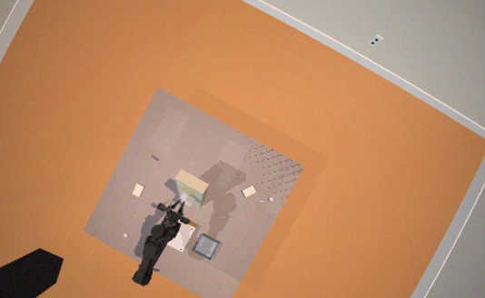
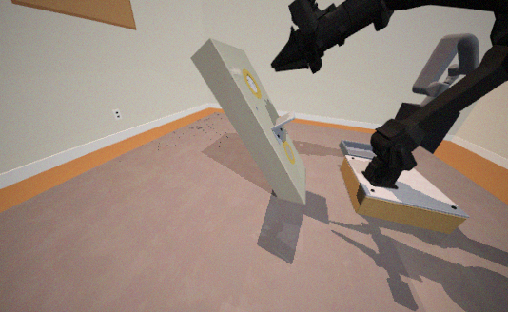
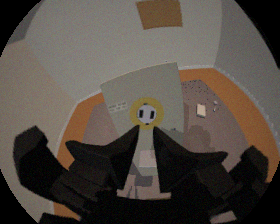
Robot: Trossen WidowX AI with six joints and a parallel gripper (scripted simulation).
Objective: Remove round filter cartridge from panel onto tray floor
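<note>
The round filter cartridge is 60 mm ahead of my gripper tip, 50 mm below it and 10 mm to the right of it. From my gripper tip the other things lie so: grey tray (410 mm behind, 290 mm below, 230 mm to the right); pale service panel (120 mm below, 20 mm ahead); small grey bracket (140 mm below, 40 mm behind).
</note>
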